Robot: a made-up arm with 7 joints.
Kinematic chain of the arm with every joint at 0, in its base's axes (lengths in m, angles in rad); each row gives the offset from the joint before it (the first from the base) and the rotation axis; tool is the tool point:
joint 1: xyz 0 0 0.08 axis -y
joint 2: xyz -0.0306 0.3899 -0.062 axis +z
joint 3: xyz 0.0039 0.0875 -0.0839 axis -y
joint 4: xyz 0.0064 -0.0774 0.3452 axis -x
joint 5: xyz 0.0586 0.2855 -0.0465 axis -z
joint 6: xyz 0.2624 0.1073 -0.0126 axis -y
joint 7: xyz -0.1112 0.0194 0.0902 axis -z
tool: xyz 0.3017 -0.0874 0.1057
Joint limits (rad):
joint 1: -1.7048..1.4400
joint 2: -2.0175..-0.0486
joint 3: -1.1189..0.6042
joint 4: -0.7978..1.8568
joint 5: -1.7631..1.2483
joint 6: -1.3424..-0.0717
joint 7: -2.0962..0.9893
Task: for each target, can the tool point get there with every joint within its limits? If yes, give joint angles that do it. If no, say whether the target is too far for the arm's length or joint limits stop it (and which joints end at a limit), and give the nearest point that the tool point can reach.
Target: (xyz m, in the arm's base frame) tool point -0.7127 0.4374 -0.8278
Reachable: no: joint limits stop it (at a limit: joint 1, joint 3, joint 6) | nearest point -0.5866 0.4330 -0.7482 | short by 0.149 m
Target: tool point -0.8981 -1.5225 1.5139
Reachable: no: too far | nearest point -0.3360 -0.4899 0.7128 | short by 1.423 m
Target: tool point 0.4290 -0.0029 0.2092
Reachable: yes | joints 0.0288 -1.0473 0.0342 0.4043 0.0860 -0.7059 0.2121
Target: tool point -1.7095 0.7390 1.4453
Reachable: no: too far | nearest point -0.8076 0.5698 0.7590 | short by 1.146 m
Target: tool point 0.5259 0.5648 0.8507
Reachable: yes | joints 1.0560 -0.6782 -0.8350 -0.4240 -0.7345 -1.0757 -0.2761
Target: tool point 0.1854 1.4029 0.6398
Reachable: no: joint limits stop it (at a limit: joint 3, joint 4, joint 6) | nearest point 0.1747 1.3043 0.6074 | short by 0.104 m
